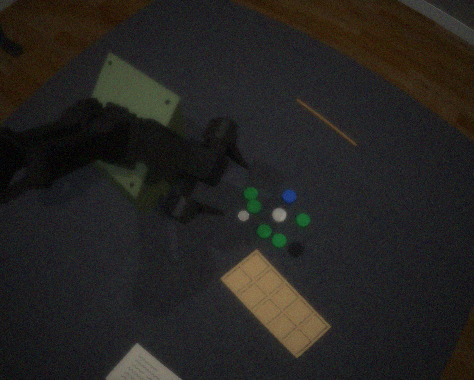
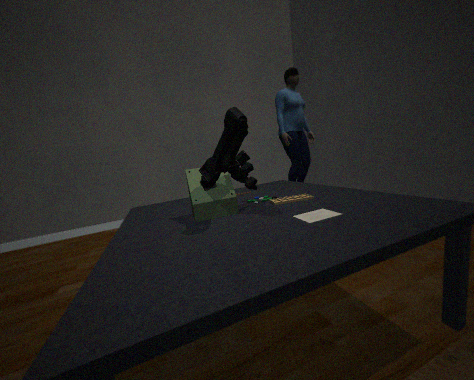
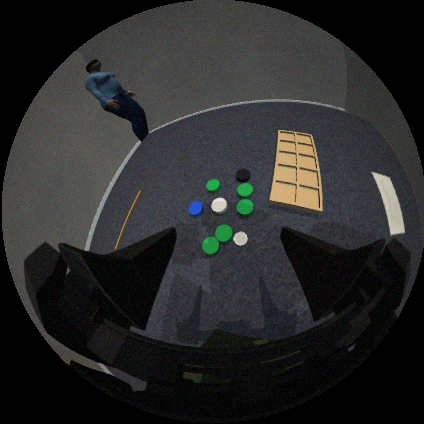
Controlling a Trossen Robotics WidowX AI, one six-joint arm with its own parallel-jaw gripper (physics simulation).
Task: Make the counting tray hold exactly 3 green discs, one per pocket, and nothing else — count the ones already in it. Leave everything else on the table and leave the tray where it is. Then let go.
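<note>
The wooden counting tray [image 1: 276, 304] [image 3: 296, 176] [image 2: 292, 198] lies flat on the table, and its ten pockets look empty. Several green discs lie loose beside it: two near its end, one disc [image 1: 264, 231] [image 3: 245, 207] and another disc [image 1: 279, 240] [image 3: 244, 190]; one disc [image 1: 303, 220] [image 3: 213, 185] farther off; and a touching pair, one disc [image 1: 254, 206] [image 3: 223, 233] and the other disc [image 1: 251, 193] [image 3: 210, 245]. My gripper [image 1: 235, 191] [image 3: 229, 232] is open and empty, above the table, close to the pair on the arm's side.
Among the green discs lie a blue disc [image 1: 289, 196] [image 3: 195, 208], a larger white disc [image 1: 279, 215] [image 3: 219, 205], a small white disc [image 1: 243, 215] [image 3: 240, 238] and a black disc [image 1: 296, 249] [image 3: 243, 175]. A thin orange stick [image 1: 327, 122], a paper sheet [image 2: 318, 215] and a green block [image 2: 215, 206] are also there.
</note>
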